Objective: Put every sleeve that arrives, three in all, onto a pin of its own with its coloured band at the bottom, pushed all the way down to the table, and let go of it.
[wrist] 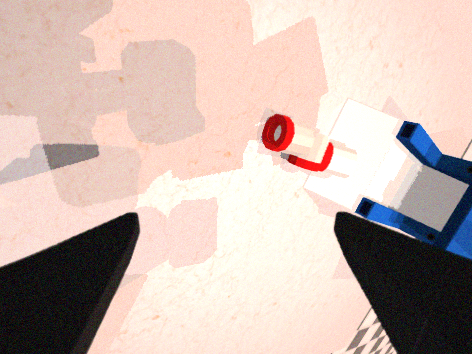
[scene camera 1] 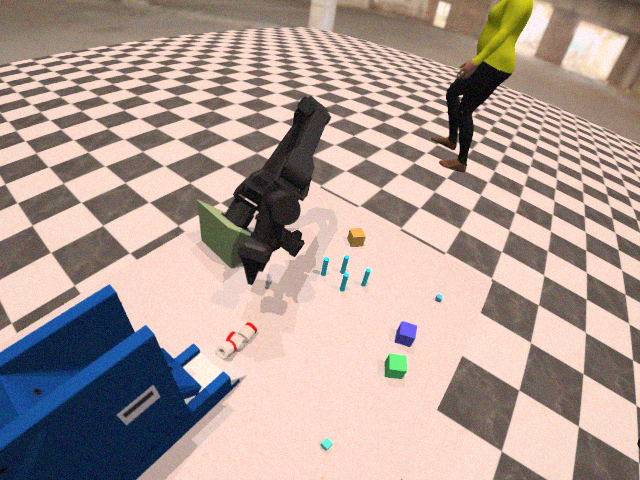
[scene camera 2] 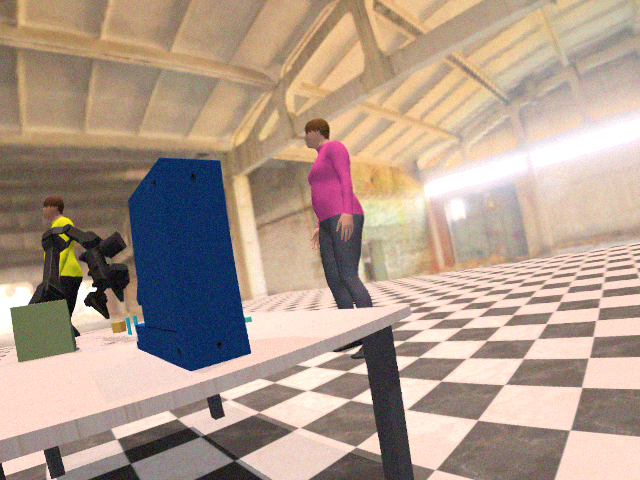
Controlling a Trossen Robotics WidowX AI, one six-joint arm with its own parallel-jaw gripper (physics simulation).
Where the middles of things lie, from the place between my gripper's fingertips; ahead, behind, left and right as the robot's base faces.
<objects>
The blue dispenser [scene camera 1: 89,390] lies 70 mm ahead of my hand, 350 mm to the right of it and 60 mm above it.
</objects>
